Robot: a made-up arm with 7 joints.
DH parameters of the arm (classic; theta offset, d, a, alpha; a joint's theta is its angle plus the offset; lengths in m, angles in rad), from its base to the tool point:
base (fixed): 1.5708 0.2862 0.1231 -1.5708
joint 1: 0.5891 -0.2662 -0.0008 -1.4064
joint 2: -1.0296 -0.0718 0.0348 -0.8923
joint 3: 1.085 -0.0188 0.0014 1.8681
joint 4: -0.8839 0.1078 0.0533 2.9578
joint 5: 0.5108 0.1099 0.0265 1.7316
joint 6: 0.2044 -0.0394 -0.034 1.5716
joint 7: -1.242 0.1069 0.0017 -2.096
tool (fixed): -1.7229 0.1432 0 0
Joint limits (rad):
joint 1: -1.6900..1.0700
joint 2: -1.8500..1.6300
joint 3: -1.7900..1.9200
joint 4: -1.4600..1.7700
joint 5: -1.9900..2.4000
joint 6: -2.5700..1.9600
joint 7: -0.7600..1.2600
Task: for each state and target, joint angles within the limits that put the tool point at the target. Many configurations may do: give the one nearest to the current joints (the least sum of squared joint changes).
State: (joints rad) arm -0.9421 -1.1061 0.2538 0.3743 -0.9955 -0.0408 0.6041
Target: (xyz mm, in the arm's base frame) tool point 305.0 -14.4 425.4
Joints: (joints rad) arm -1.4477 -1.0231 0.8376 -0.0794 -0.9638 0.1752 0.5197
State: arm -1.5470 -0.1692 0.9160 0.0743 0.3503 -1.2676 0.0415
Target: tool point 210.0 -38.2 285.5
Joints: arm -1.6900 -0.9227 0.7237 -0.0474 0.3126 -1.8491 -0.0908
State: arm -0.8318 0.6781 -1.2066 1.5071 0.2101 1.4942 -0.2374
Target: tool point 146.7 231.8 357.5
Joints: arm -0.7799 0.2281 -1.7596 1.5990 0.2117 1.3095 0.0389
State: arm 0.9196 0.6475 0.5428 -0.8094 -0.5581 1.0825 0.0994
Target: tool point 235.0 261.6 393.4
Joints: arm 0.9718 0.5752 0.5167 -0.7957 -0.6418 1.2415 0.1480
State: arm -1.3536 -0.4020 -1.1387 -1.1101 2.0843 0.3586 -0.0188
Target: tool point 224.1 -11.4 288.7
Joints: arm -1.2093 0.2782 -0.6448 -0.6239 1.7560 0.0341 0.6364
